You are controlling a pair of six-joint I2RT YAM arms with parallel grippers.
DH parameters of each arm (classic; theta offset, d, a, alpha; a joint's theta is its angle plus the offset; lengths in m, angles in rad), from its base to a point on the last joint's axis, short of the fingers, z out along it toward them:
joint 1: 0 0.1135 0.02 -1.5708
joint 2: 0 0 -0.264 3.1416
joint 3: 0.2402 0 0.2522 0
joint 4: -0.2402 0 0.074 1.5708
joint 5: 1.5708 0 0 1.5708
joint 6: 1.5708 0.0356 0 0
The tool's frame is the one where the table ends.
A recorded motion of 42 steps. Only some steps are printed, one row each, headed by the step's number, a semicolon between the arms.
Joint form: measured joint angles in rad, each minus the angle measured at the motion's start. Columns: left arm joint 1, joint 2, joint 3, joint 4, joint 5, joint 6; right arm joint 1, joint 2, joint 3, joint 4, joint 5, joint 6.
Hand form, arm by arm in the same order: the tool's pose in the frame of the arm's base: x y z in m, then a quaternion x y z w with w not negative. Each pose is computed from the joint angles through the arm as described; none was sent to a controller.
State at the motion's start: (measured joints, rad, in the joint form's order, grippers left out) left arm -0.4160 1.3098 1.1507 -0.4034 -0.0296 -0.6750; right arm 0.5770 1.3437 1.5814 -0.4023 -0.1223 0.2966
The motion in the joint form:
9: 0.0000 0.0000 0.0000 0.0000 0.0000 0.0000; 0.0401 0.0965 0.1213 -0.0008 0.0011 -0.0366
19: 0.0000 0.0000 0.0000 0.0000 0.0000 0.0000; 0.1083 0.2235 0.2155 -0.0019 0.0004 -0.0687
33: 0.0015 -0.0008 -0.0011 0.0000 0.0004 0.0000; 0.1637 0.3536 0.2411 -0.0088 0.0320 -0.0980
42: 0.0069 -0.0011 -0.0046 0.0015 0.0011 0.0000; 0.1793 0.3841 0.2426 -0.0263 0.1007 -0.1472
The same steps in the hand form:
9: 0.2711 -0.1186 0.3305 -0.12014 0.86724 -0.23953 0.41963; 0.2543 0.1857 0.4814 -0.17292 0.73461 0.31931 0.57314
19: 0.2711 -0.1186 0.3305 -0.12014 0.86724 -0.23953 0.41963; 0.2695 0.2259 0.4727 -0.21148 0.73583 0.32476 0.55531
33: 0.2711 -0.1182 0.3304 -0.12070 0.86723 -0.23930 0.41961; 0.2885 0.2682 0.4346 -0.24019 0.76337 0.30311 0.51739
42: 0.2716 -0.1167 0.3294 -0.12292 0.86734 -0.23804 0.41946; 0.2926 0.2771 0.4217 -0.24930 0.77522 0.26183 0.51801

